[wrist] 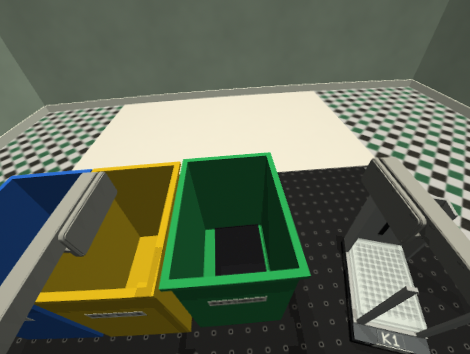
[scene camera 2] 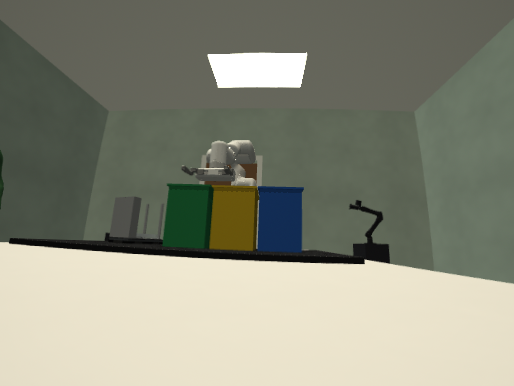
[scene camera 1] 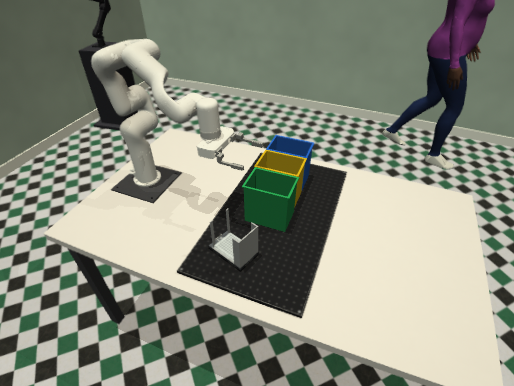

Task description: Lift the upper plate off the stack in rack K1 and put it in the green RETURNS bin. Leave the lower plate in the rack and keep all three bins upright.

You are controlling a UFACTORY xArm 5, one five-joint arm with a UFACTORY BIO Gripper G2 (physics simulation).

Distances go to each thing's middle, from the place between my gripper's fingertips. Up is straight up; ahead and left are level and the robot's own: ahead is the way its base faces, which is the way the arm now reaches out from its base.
Right now the green bin (scene camera 2: 188, 217) is 19 cm below my hand and 7 cm ahead of it. Round my hand: white plate (wrist: 379, 270) (25 cm below, 22 cm to the right, 1 cm behind); then black plate (wrist: 238, 249) (27 cm below, 8 cm ahead, 1 cm to the right); then yellow bin (scene camera 2: 234, 212) (19 cm below, 13 cm to the left, 8 cm ahead).
